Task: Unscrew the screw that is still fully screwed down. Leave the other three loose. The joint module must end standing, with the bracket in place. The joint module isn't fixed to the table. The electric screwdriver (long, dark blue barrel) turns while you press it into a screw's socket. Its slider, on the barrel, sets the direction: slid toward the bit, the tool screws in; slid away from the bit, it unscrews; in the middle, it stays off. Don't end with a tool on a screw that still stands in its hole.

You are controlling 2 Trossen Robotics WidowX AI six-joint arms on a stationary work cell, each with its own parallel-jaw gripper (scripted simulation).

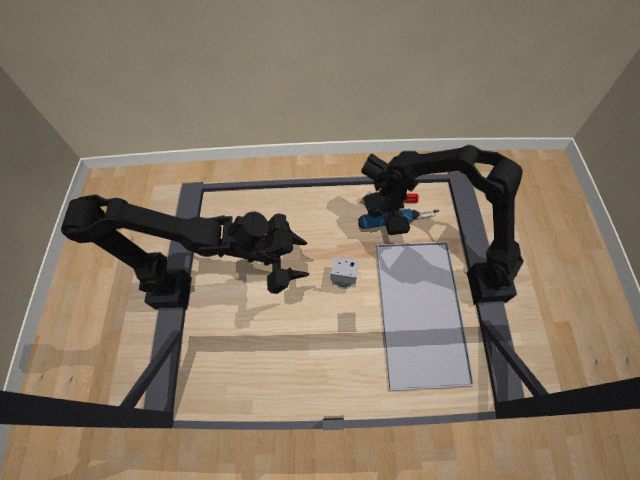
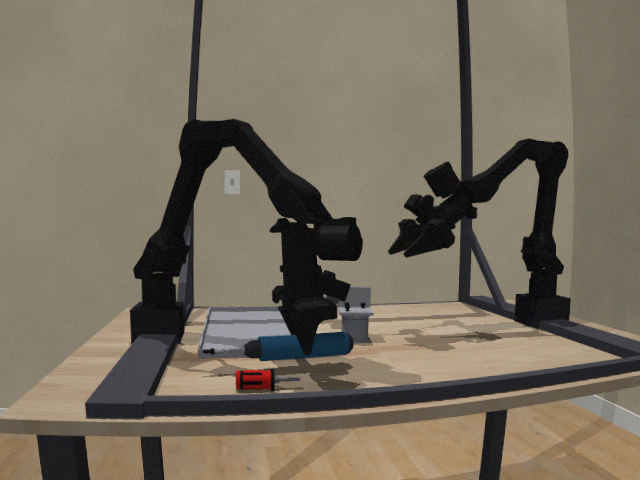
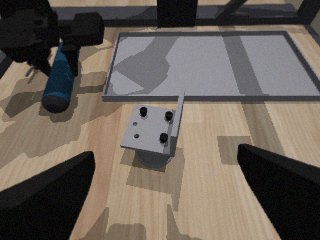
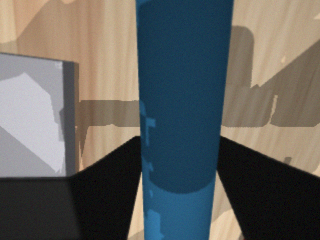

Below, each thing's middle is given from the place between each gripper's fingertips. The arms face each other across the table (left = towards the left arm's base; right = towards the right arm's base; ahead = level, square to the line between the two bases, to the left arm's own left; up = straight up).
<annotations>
Now: right hand 3 cm to the left of the blue electric screwdriver [image 2: 267,348] and 3 cm above it. From my right hand the other things lie so: grey bracket [image 2: 356,295] (18 cm behind, 14 cm to the left, 1 cm above); then shallow grey tray [image 1: 423,322] (28 cm behind, 8 cm to the right, 6 cm below).
Now: left hand 130 mm above the grey bracket, 120 mm to the left of it and 20 mm short of it. From my left hand the other things lie so: blue electric screwdriver: 300 mm to the right, 200 mm ahead, 170 mm below; then shallow grey tray: 340 mm to the right, 200 mm below, 80 mm behind.
</annotations>
